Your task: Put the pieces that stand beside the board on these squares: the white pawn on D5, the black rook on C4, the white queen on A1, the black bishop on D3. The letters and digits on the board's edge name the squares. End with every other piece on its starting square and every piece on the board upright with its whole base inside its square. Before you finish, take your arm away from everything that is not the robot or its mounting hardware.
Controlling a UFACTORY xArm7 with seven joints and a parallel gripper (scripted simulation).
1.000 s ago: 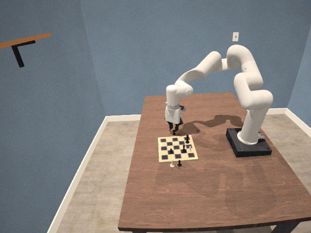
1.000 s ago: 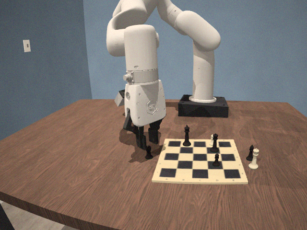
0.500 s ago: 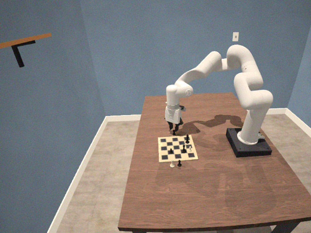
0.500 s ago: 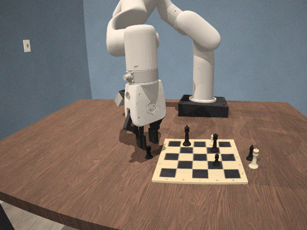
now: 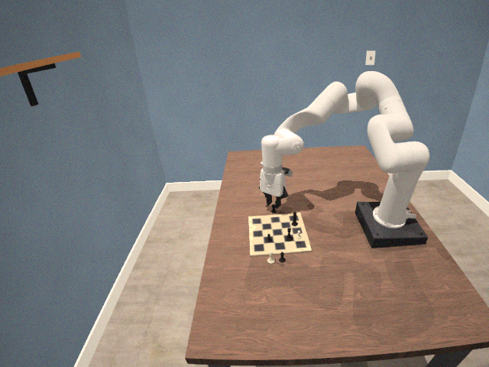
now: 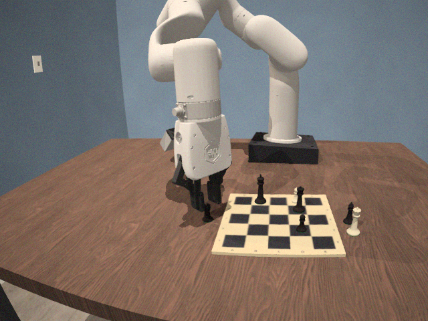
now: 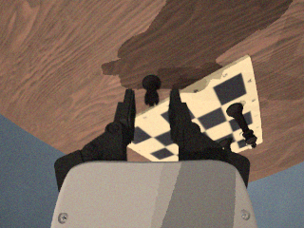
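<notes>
The chessboard lies 140 mm to the left of my hand, 50 mm below it and 30 mm behind it. Round my hand: white queen (280 mm to the left, 30 mm below, 20 mm behind); black pawn (180 mm to the left, 30 mm below); white pawn (160 mm to the left, 110 mm behind, 30 mm below).
</notes>
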